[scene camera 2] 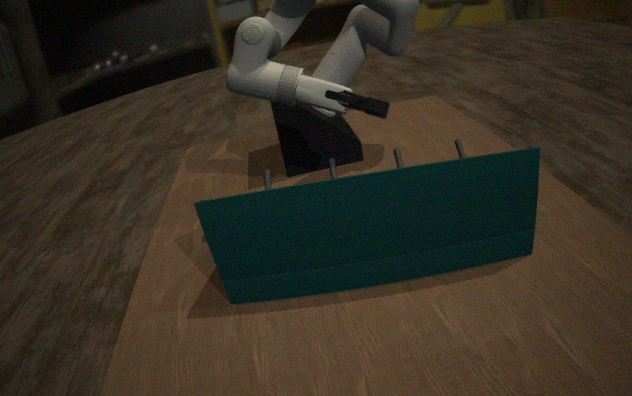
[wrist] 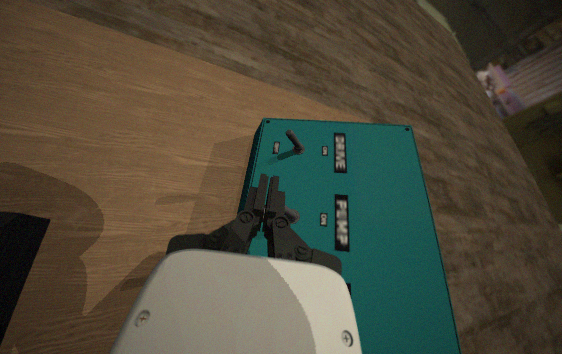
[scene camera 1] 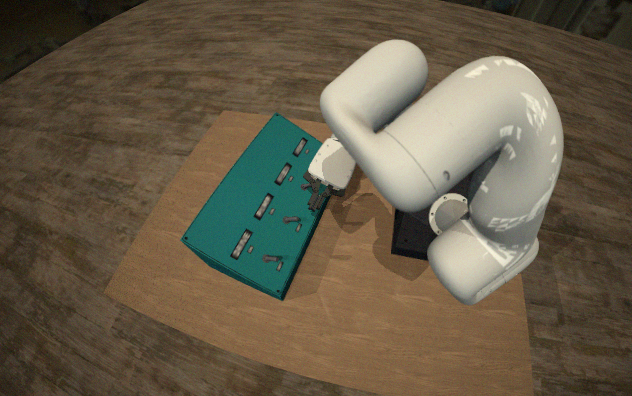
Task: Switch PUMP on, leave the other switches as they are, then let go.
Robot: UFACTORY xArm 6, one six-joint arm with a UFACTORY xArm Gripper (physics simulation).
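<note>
The teal switch panel (scene camera 1: 235, 190) (scene camera 2: 380, 225) (wrist: 390, 200) stands on the board. PUMP is the second switch from the panel's far end in scene camera 1; its label (scene camera 1: 283, 174) (wrist: 341, 222) and ON plate (wrist: 323, 219) show. The PUMP lever (scene camera 1: 305, 186) (wrist: 291, 215) is partly covered by a finger in the wrist view; its lean cannot be told there. The DRIVE lever (wrist: 294, 142) leans toward its OFF plate (wrist: 276, 147). My gripper (scene camera 1: 314, 205) (scene camera 2: 387, 110) (wrist: 267, 186) is shut and empty, in front of the panel's OFF side, close by the PUMP switch.
Two more levers (scene camera 1: 291, 219) (scene camera 1: 271, 258) stand nearer in scene camera 1, beside their labels. The DRIVE label (scene camera 1: 300, 147) (wrist: 340, 153) is at the panel's far end. The black robot base (scene camera 1: 409, 235) (scene camera 2: 320, 145) stands on the wooden board (scene camera 1: 360, 325) (scene camera 2: 350, 350).
</note>
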